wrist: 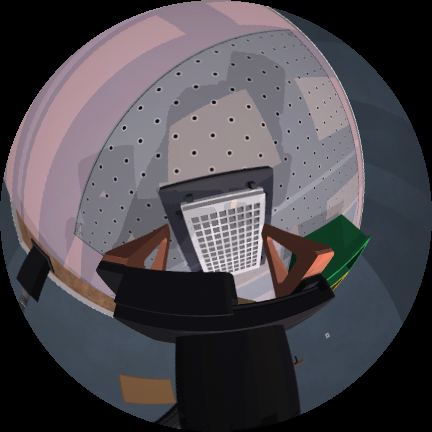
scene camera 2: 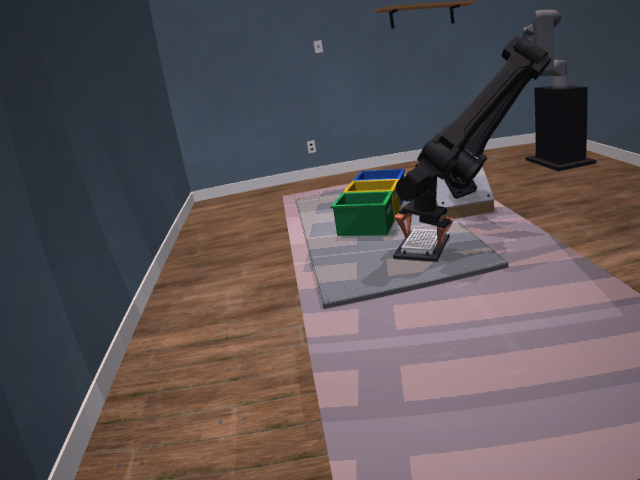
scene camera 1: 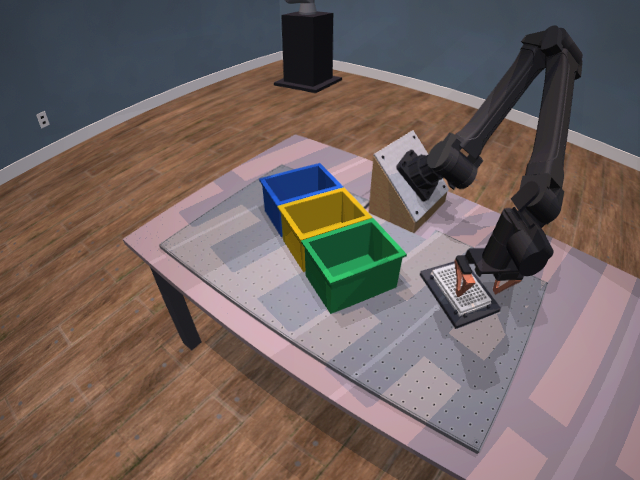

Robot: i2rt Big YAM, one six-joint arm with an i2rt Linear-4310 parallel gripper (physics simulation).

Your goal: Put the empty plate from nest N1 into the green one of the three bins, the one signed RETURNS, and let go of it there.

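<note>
The white gridded plate (scene camera 1: 474, 299) (scene camera 2: 422, 240) (wrist: 230, 237) sits on the dark nest (scene camera 1: 464, 320) (scene camera 2: 440, 249) (wrist: 172, 197). My gripper (scene camera 1: 478, 292) (scene camera 2: 423, 240) (wrist: 216, 228) is open and empty, pointing down over the plate with its orange fingers spread wide. In the wrist view the plate appears off-centre, near the right finger, with a wider gap to the left one. Fingertip height relative to the plate is hard to tell. The green bin (scene camera 1: 356, 284) (scene camera 2: 363, 219) (wrist: 332, 245) stands beside the nest. Its sign cannot be read; no nest label is legible.
The yellow bin (scene camera 1: 294, 249) (scene camera 2: 370, 183) and blue bin (scene camera 1: 272, 210) (scene camera 2: 379, 173) stand in a row behind the green bin. The arm's slanted wooden mount (scene camera 1: 387, 202) (scene camera 2: 471, 209) stands behind the perforated board (scene camera 1: 310, 330) (scene camera 2: 343, 286).
</note>
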